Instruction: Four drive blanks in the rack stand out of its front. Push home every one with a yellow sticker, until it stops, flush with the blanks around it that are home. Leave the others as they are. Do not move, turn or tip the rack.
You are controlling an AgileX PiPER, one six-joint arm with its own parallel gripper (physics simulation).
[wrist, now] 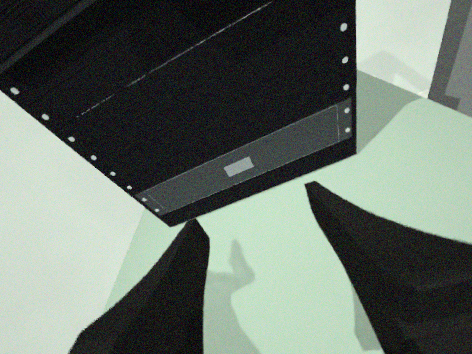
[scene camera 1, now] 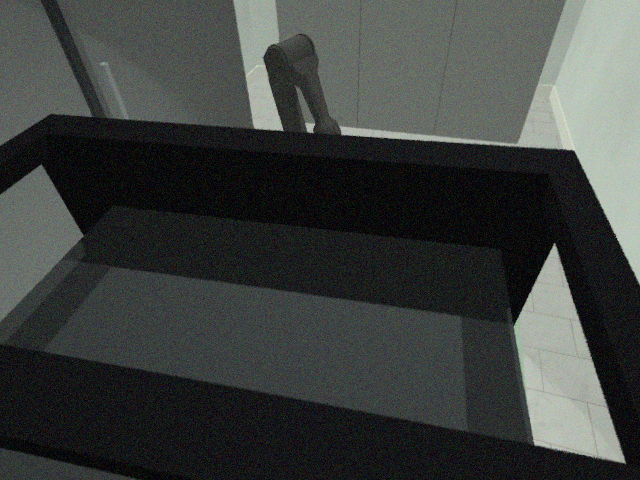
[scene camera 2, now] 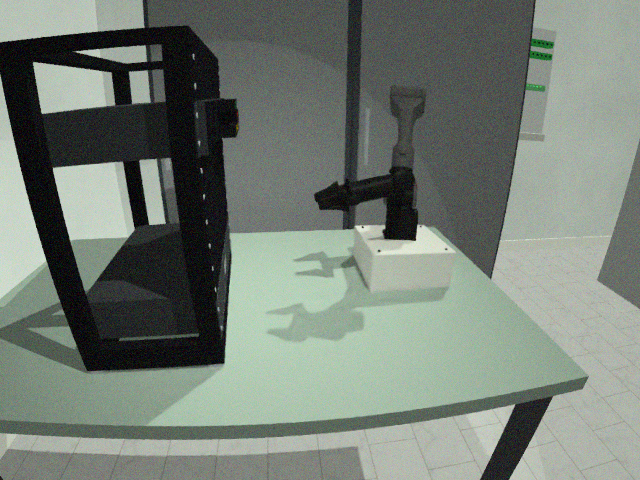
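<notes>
The black rack (scene camera 1: 310, 147) (scene camera 2: 180, 155) (wrist: 265, 180) stands upright on the table. In scene camera 2, dark drive blanks (scene camera 2: 225, 118) stand out of its upper front, seen from the side; slivers of a red sticker (scene camera 2: 237, 114) and a yellow sticker (scene camera 2: 237, 127) show on their front edge. How many blanks stand out cannot be told. The stickers do not show in the wrist view. My gripper (scene camera 2: 316, 199) (wrist: 252, 213) is open and empty, apart from the rack's front and lower than the blanks. In scene camera 1 the rack's top rail hides it.
A grey panel (wrist: 295, 137) with a pale label (wrist: 239, 166) fills the rack's bottom front. The arm's white base block (scene camera 2: 405, 271) stands on the green table (scene camera 2: 310, 372), to the right of the rack. Dark partitions (scene camera 2: 279, 129) stand behind the table.
</notes>
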